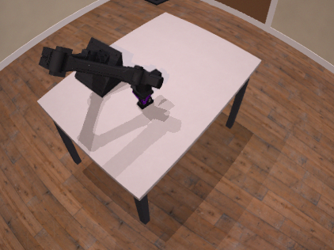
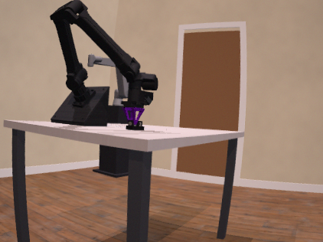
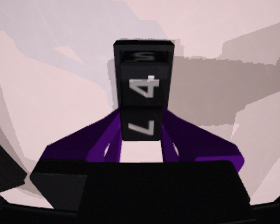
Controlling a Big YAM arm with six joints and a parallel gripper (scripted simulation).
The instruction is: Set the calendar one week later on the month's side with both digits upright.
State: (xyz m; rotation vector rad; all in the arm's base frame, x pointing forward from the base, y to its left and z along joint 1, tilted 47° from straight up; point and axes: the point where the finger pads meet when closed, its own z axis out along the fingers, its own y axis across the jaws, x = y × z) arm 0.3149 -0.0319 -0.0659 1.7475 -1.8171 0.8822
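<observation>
The black date cube is right at my hand. Also, from my hand: black tray (2 cm to the left, 2 cm below).
</observation>
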